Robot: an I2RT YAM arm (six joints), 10 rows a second.
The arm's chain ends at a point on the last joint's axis. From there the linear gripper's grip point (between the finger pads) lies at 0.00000 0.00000 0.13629 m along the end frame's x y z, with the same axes.
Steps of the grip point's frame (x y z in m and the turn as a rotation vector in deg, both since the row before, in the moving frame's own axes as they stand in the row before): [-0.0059, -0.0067, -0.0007, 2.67, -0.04, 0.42]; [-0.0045, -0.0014, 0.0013, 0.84, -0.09, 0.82]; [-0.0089, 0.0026, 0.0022, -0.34, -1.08, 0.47]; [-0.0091, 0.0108, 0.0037, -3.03, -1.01, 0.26]
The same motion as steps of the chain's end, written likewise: [-0.0058, -0.0004, -0.0006, 2.67, -0.04, 0.42]; [-0.0043, 0.0006, 0.0013, 0.84, -0.09, 0.82]; [-0.0063, 0.0018, 0.0022, -0.34, -1.08, 0.47]; [-0.0067, 0.0036, 0.0039, -3.03, -1.01, 0.26]
